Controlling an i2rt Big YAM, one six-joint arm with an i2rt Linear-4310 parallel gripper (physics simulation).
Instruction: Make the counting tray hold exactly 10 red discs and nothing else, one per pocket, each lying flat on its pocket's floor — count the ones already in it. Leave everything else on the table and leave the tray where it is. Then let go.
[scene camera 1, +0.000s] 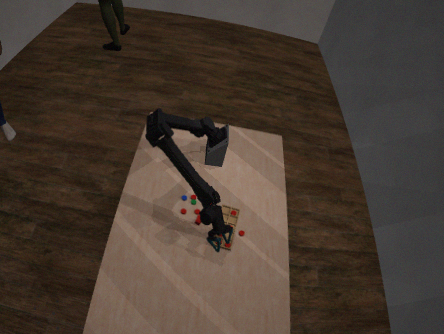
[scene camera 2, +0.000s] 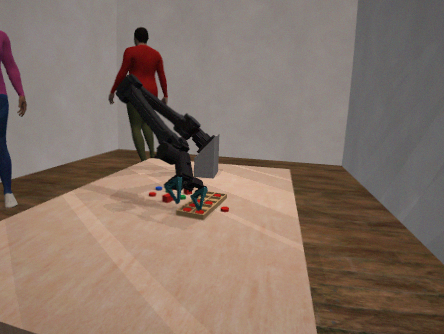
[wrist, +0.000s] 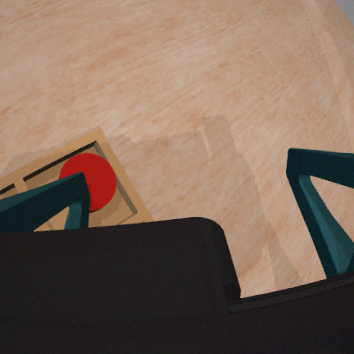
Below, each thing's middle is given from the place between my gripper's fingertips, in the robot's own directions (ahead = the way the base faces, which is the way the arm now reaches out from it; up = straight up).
Scene:
The wooden counting tray (wrist: 125, 206) is 13 cm behind my hand, 4 cm below it and 3 cm to the left of it.

